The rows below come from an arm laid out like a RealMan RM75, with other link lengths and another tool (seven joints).
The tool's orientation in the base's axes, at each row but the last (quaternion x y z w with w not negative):
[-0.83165, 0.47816, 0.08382, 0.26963]
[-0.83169, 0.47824, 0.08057, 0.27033]
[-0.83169, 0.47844, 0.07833, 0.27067]
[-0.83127, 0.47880, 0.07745, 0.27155]
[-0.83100, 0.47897, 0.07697, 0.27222]
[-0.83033, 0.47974, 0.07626, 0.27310]
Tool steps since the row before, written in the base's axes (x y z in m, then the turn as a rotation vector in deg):
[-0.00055, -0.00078, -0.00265, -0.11, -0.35, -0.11]
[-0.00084, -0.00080, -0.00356, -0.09, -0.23, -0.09]
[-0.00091, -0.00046, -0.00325, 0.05, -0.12, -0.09]
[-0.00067, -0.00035, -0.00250, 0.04, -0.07, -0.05]
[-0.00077, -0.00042, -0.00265, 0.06, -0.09, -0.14]
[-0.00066, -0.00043, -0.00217, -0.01, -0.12, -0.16]
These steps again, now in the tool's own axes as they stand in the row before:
[0.00135, 0.00175, 0.00175, 0.25, 0.27, -0.11]
[0.00155, 0.00235, 0.00247, 0.16, 0.20, -0.06]
[0.00113, 0.00216, 0.00238, 0.15, 0.04, 0.02]
[0.00088, 0.00164, 0.00183, 0.09, 0.01, 0.01]
[0.00094, 0.00181, 0.00190, 0.15, 0.04, 0.08]
[0.00082, 0.00155, 0.00151, 0.15, 0.12, 0.07]

